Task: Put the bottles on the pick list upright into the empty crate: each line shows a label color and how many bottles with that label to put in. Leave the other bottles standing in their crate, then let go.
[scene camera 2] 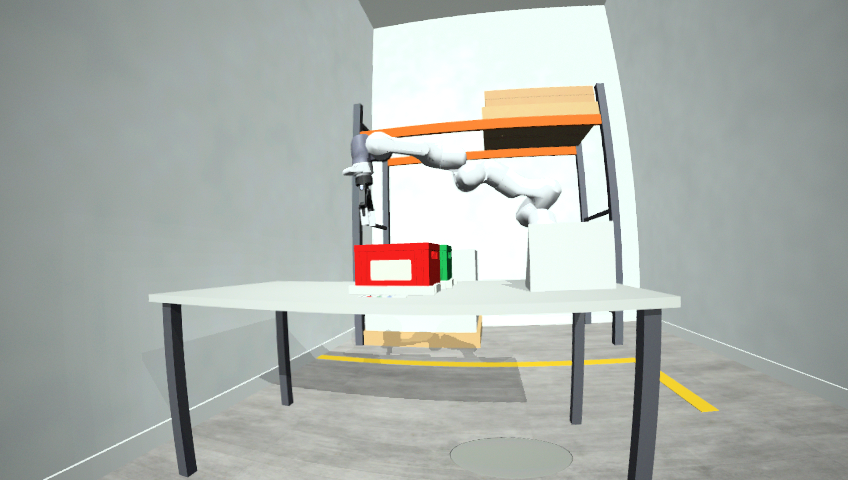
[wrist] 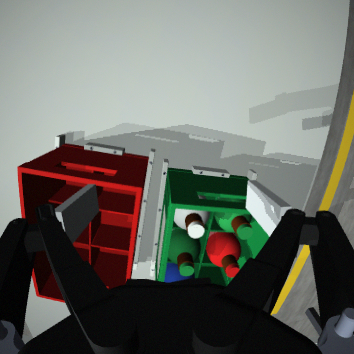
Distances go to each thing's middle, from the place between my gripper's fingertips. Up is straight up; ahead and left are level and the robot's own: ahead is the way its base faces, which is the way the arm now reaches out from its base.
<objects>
My gripper is now 18 cm above the white bottle (wrist: 193, 221), 10 cm past it and 7 cm to the left of it. Also, from my hand: red bottle (wrist: 223, 249): 18 cm below, 17 cm to the right, 17 cm behind.
</objects>
